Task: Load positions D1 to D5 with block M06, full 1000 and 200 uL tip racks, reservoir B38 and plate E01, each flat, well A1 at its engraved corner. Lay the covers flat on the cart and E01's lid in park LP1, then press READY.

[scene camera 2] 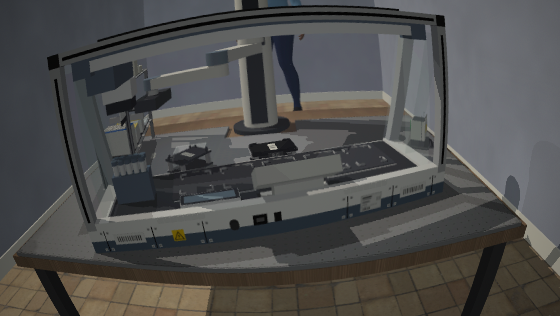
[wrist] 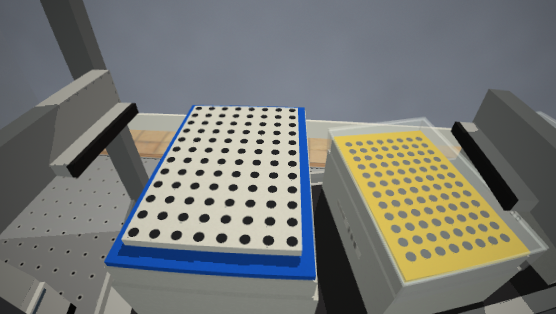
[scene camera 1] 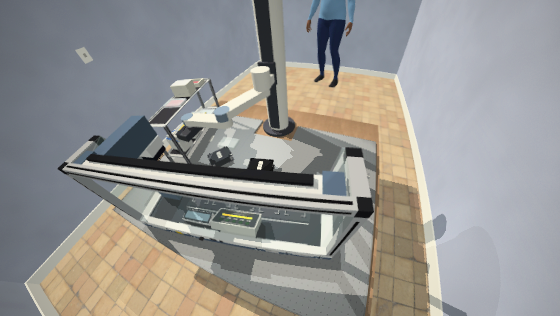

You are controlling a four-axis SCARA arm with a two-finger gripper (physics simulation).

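My gripper (wrist: 290,97) (scene camera 1: 183,133) is open and empty at the cart. In the wrist view its fingers stand far apart, left of the blue-rimmed rack and over the right side of the yellow rack. The blue-rimmed tip rack (wrist: 225,175) (scene camera 2: 118,144) has a white top with dark holes and shows no cover. Whether the holes hold tips is unclear. The yellow tip rack (wrist: 417,200) stands right of it, upright, under a clear cover (wrist: 534,246). The deck (scene camera 2: 400,154) is inside the framed machine. Block M06, reservoir B38 and plate E01 cannot be identified.
The cart (scene camera 1: 177,145) has upright posts, with a beige box (scene camera 1: 183,88) on top. Two black stands (scene camera 1: 220,156) (scene camera 2: 273,147) are behind the machine. A glass-sided frame (scene camera 2: 250,22) spans the deck. A tube holder (scene camera 2: 132,185) is at its left. A person (scene camera 1: 332,45) stands behind.
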